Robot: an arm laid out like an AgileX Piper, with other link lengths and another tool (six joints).
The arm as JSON. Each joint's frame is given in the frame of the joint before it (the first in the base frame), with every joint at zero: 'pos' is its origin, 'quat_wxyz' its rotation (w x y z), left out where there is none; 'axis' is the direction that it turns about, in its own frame. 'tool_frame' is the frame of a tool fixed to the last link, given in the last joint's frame.
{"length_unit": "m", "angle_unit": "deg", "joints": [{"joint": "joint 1", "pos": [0.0, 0.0, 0.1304], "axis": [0.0, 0.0, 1.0]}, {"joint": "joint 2", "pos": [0.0, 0.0, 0.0], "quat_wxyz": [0.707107, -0.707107, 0.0, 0.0], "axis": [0.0, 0.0, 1.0]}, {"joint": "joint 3", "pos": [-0.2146, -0.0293, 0.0], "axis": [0.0, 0.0, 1.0]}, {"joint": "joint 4", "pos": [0.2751, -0.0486, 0.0], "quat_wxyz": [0.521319, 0.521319, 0.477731, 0.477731], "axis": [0.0, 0.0, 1.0]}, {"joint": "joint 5", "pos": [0.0, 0.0, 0.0], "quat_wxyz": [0.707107, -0.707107, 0.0, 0.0], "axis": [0.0, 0.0, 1.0]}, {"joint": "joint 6", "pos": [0.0, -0.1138, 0.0], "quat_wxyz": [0.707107, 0.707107, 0.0, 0.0], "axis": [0.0, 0.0, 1.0]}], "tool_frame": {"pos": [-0.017, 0.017, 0.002], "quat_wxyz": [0.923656, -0.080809, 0.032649, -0.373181]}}
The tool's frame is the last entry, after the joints.
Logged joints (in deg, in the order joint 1, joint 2, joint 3, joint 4, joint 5, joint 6), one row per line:
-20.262, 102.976, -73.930, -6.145, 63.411, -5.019
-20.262, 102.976, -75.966, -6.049, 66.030, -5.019
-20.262, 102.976, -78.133, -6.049, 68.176, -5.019
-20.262, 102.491, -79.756, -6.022, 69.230, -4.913
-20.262, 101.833, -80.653, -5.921, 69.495, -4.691
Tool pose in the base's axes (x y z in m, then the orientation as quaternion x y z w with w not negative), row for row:
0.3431, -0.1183, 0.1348, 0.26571, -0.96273, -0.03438, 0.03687
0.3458, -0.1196, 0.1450, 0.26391, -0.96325, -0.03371, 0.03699
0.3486, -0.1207, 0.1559, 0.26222, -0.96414, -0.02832, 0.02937
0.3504, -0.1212, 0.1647, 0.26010, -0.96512, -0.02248, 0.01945
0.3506, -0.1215, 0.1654, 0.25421, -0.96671, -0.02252, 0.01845
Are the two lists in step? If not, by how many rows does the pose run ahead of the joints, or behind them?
The pose runs 1 row ahead of the joints: the pose in row i belongs to the joints in row i + 1.
